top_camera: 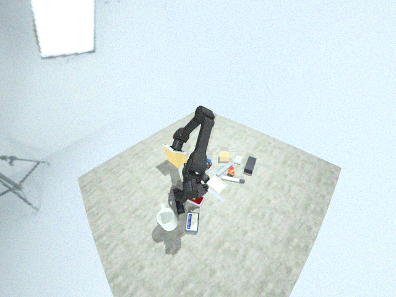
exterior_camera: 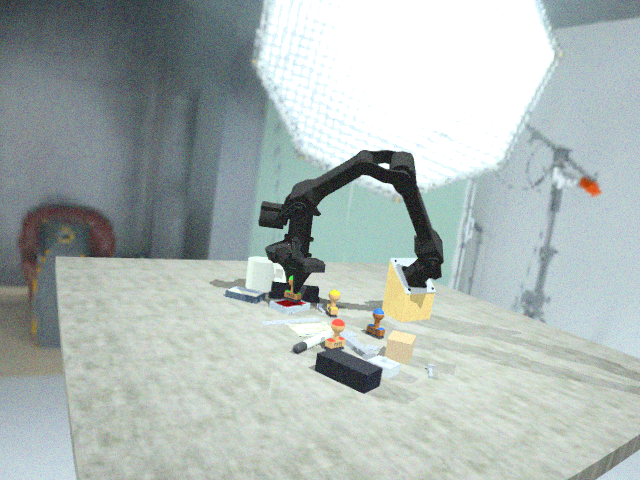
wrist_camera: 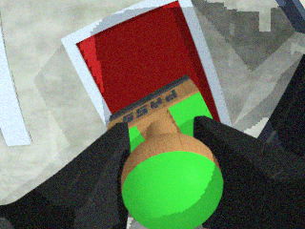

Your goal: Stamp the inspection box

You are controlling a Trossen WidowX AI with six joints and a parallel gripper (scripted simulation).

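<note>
My gripper tip is now 40 mm above the ink pad. Also, from my gripper tip: pale ruler (90 mm to the left, 40 mm below, 40 mm ahead); then green-knobbed PASS stamp (right at my gripper tip); then yellow-knobbed stamp (90 mm behind, 60 mm to the left, 20 mm below).
</note>
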